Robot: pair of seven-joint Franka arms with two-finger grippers.
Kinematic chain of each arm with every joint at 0, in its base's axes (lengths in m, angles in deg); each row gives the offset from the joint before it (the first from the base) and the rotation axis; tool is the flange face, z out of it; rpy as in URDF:
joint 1: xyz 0 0 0.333 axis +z
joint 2: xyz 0 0 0 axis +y
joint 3: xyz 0 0 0.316 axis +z
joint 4: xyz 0.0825 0 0 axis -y
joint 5: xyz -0.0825 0 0.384 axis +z
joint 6: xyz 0 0 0 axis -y
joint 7: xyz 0.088 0 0 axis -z
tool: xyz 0 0 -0.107 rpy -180 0 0
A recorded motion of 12 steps. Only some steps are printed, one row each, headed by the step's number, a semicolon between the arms.
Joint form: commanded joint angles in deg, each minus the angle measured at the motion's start. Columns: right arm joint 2, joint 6, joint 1, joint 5, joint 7, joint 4, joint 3; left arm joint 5, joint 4, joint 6, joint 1, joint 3, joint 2, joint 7.
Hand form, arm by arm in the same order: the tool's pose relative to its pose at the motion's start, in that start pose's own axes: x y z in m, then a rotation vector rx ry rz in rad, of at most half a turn. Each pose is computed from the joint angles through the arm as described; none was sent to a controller.
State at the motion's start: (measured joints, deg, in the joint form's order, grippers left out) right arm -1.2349 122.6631 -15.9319 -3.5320 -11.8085 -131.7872 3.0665; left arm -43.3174 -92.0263 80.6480 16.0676 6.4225 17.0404 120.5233
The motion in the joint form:
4: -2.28 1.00 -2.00 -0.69 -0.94 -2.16 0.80; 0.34 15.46 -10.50 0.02 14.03 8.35 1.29
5: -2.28 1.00 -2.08 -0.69 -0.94 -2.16 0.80; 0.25 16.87 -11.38 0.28 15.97 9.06 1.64
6: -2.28 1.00 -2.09 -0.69 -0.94 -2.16 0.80; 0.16 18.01 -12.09 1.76 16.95 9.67 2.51
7: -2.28 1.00 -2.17 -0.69 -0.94 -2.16 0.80; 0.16 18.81 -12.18 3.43 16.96 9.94 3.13
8: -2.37 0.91 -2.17 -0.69 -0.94 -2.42 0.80; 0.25 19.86 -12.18 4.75 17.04 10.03 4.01
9: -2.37 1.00 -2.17 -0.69 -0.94 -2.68 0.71; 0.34 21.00 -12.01 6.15 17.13 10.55 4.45
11: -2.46 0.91 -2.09 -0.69 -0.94 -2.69 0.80; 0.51 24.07 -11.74 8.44 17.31 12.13 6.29
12: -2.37 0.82 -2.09 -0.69 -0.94 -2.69 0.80; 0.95 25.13 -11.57 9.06 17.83 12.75 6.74
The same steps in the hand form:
4: -0.0130 0.0078 -0.0029 -0.0140 0.0155 -0.0017; -0.0570 0.0216 -0.1032 0.0424 -0.0716 -0.0793
5: -0.0131 0.0084 -0.0029 -0.0138 0.0155 -0.0003; -0.0649 0.0290 -0.1177 0.0561 -0.0844 -0.0934
6: -0.0132 0.0085 -0.0029 -0.0138 0.0155 -0.0001; -0.0768 0.0400 -0.1342 0.0762 -0.0900 -0.1026
7: -0.0133 0.0092 -0.0028 -0.0136 0.0155 0.0013; -0.0851 0.0487 -0.1475 0.0982 -0.0952 -0.1063
8: -0.0147 0.0087 -0.0014 -0.0126 0.0110 0.0011; -0.0887 0.0561 -0.1612 0.1203 -0.1081 -0.0981
9: -0.0158 0.0091 0.0006 -0.0115 0.0082 0.0024; -0.0963 0.0628 -0.1734 0.1415 -0.1210 -0.1030
11: -0.0157 0.0077 0.0000 -0.0121 0.0080 -0.0004; -0.1086 0.0710 -0.1943 0.1733 -0.1545 -0.0877
12: -0.0157 0.0077 0.0009 -0.0112 0.0050 -0.0005; -0.1149 0.0757 -0.2024 0.1820 -0.1744 -0.0938

